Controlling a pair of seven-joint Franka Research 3 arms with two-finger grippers.
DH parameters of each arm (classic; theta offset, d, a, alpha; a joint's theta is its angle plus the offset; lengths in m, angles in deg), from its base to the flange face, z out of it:
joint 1: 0 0.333 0 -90
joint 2: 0 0 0 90
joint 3: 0 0.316 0.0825 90
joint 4: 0 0 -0.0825 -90
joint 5: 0 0.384 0 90
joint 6: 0 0 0.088 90
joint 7: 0 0.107 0 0
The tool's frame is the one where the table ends.
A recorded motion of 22 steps. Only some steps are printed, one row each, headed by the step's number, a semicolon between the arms.
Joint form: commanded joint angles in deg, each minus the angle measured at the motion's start. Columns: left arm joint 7, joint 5, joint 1, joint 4, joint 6, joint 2, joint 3; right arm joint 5, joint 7, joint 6, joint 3, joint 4, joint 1, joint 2.
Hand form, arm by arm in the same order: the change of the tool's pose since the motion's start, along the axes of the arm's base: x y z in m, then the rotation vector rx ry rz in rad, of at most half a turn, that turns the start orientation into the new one. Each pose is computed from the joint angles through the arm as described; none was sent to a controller.
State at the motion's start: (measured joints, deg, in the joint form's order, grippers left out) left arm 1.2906 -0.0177 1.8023 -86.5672 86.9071 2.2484 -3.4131; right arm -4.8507 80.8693 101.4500 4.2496 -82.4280 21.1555 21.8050
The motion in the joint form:
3: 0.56 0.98 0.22 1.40 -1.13 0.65 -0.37; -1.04 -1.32 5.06 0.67 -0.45 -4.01 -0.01
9: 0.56 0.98 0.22 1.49 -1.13 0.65 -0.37; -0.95 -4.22 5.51 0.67 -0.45 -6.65 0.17
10: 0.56 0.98 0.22 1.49 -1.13 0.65 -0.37; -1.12 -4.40 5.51 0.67 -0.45 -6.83 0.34
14: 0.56 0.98 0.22 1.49 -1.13 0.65 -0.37; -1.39 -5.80 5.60 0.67 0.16 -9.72 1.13
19: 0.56 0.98 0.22 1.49 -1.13 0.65 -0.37; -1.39 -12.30 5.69 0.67 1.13 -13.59 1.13
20: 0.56 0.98 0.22 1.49 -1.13 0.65 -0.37; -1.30 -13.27 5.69 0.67 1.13 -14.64 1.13
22: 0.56 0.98 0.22 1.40 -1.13 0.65 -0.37; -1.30 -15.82 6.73 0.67 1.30 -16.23 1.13
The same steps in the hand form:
3: 0.0016 0.0007 0.0034 0.0159 0.0062 -0.0117; 0.0235 -0.0346 0.0043 0.0214 -0.0773 -0.0260
9: 0.0016 0.0007 0.0041 0.0159 0.0046 -0.0117; 0.0350 -0.0635 0.0029 0.0222 -0.0785 -0.0215
10: 0.0016 0.0007 0.0041 0.0159 0.0046 -0.0117; 0.0361 -0.0657 0.0009 0.0186 -0.0765 -0.0206
14: 0.0016 0.0007 0.0041 0.0159 0.0046 -0.0117; 0.0492 -0.0983 -0.0032 0.0126 -0.0750 -0.0455
19: 0.0016 0.0007 0.0041 0.0159 0.0046 -0.0117; 0.0617 -0.1430 0.0052 0.0122 -0.0861 -0.0003
20: 0.0016 0.0007 0.0041 0.0159 0.0046 -0.0117; 0.0640 -0.1552 0.0052 0.0125 -0.0848 -0.0022
22: 0.0016 0.0007 0.0034 0.0159 0.0062 -0.0117; 0.0691 -0.1735 0.0083 0.0141 -0.1028 0.0156

